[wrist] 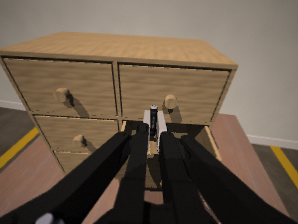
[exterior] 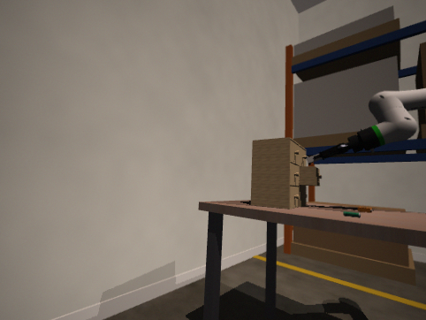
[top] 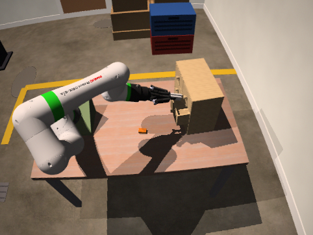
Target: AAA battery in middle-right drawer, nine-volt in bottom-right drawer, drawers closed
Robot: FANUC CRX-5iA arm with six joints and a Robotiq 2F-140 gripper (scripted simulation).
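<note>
Now: the dark item 30 mm ahead of my hand and 10 mm below it. From my hand the other things lie so: orange nine-volt battery 210 mm behind, 40 mm to the right, 230 mm below; green AAA battery 170 mm behind, 240 mm to the left, 230 mm below.
</note>
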